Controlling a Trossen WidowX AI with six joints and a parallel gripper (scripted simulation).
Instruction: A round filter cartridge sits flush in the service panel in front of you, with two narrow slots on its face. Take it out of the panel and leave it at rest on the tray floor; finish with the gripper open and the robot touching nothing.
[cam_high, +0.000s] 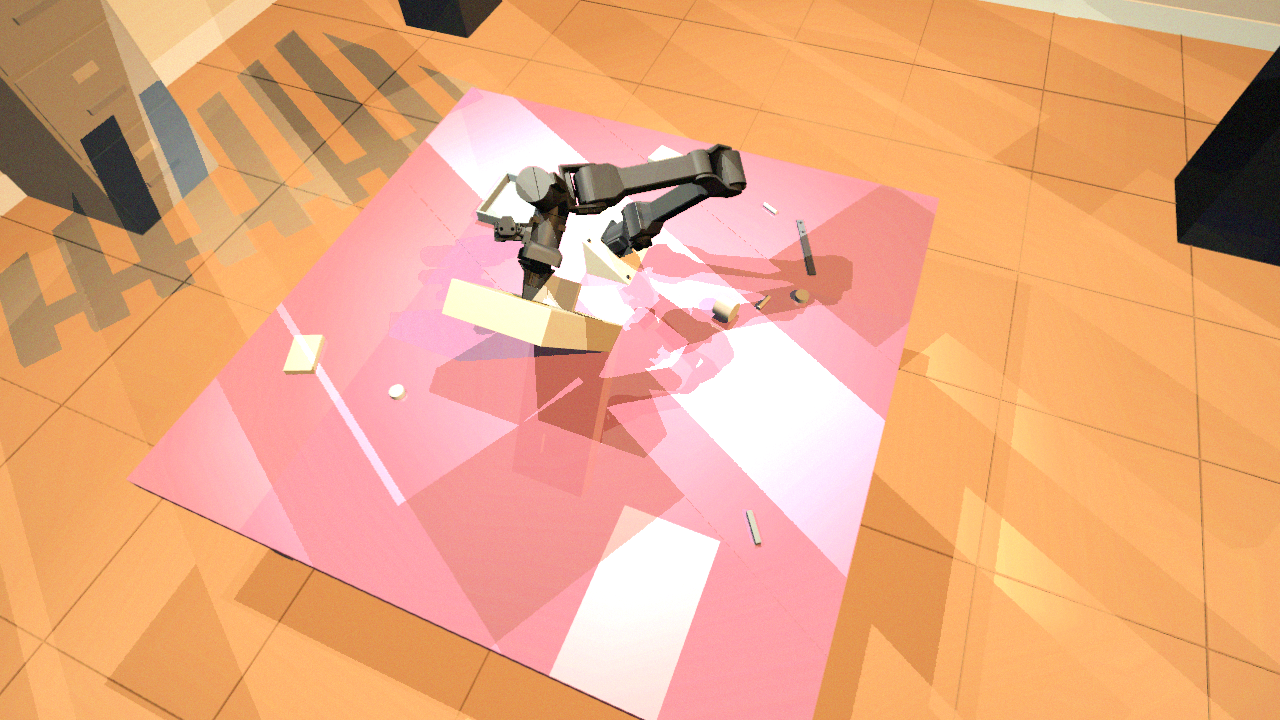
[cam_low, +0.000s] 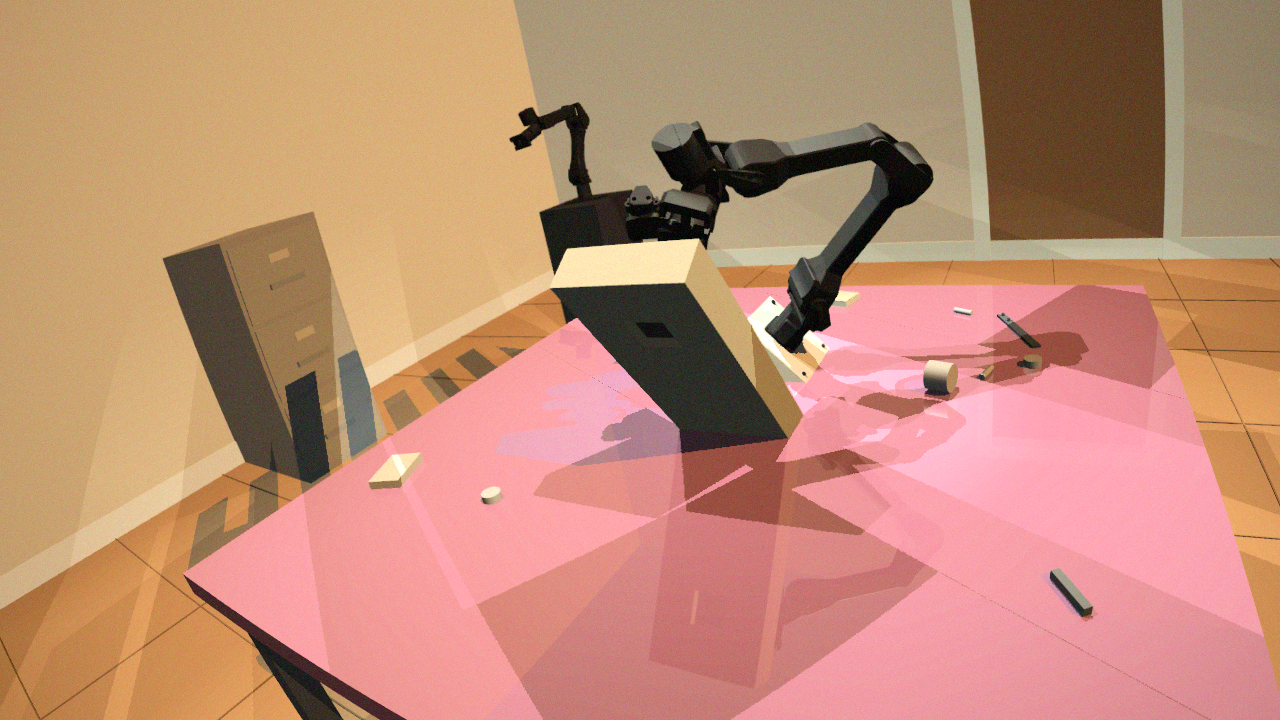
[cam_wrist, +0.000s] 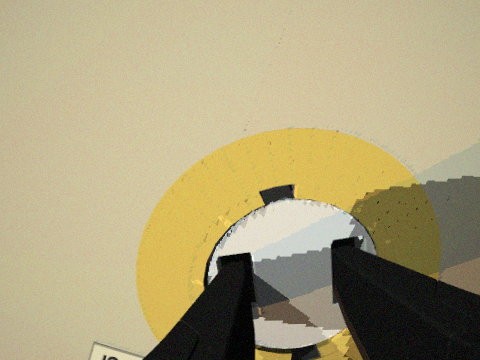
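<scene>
My gripper tip is 80 mm above the service panel and 40 mm past it. Round my gripper tip: pale blue tray 430 mm behind, 280 mm to the right, 240 mm below.
</scene>
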